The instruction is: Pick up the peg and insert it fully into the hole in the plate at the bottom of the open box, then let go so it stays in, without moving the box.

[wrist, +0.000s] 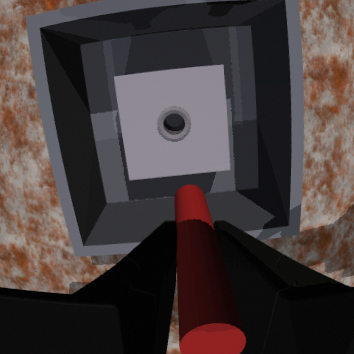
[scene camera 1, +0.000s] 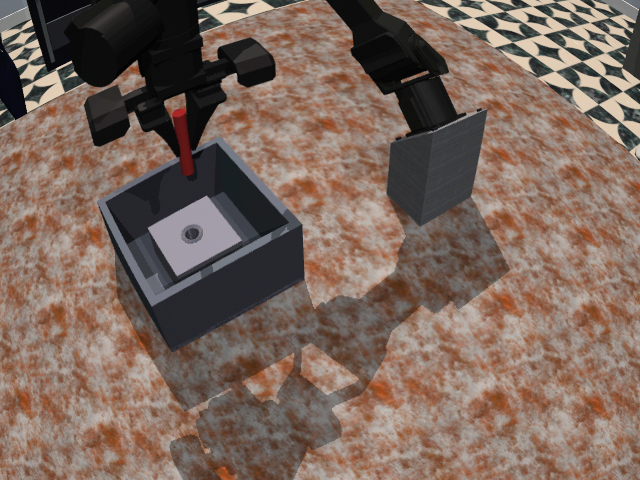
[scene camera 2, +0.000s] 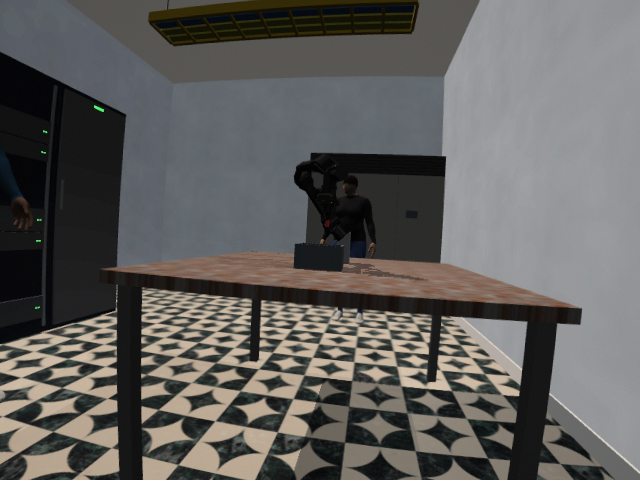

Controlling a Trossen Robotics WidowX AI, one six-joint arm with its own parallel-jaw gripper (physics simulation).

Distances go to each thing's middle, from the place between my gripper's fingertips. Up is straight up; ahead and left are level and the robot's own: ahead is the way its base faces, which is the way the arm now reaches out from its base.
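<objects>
From my hand, the red peg (scene camera 1: 179, 116) is 10 mm above it. There's also a pale plate (scene camera 1: 193, 238), and that's 20 mm to the right of my hand and 170 mm below it, while the dark grey box (scene camera 1: 271, 261) is 20 mm to the right of my hand and 150 mm below it.
</objects>
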